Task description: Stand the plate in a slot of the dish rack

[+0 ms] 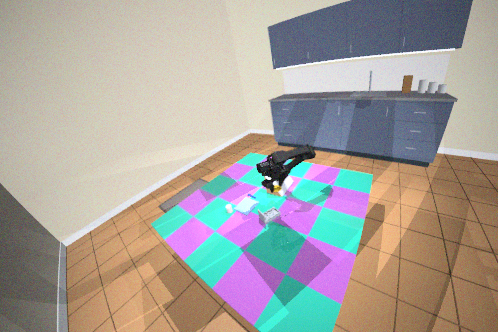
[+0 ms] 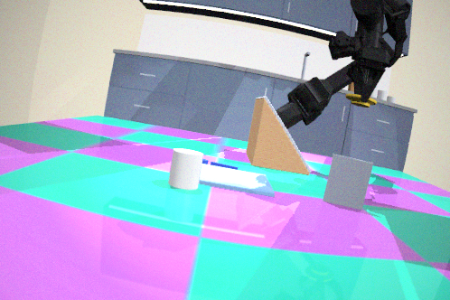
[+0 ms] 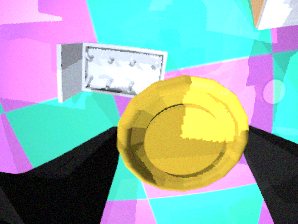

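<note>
The grey dish rack is 80 mm ahead of my gripper tip, 10 mm to the right of it and 160 mm below it. Also, from my gripper tip: yellow plate (10 mm above); blue spoon (270 mm to the right, 180 mm below); pale blue mat (100 mm ahead, 220 mm to the right, 180 mm below).
</note>
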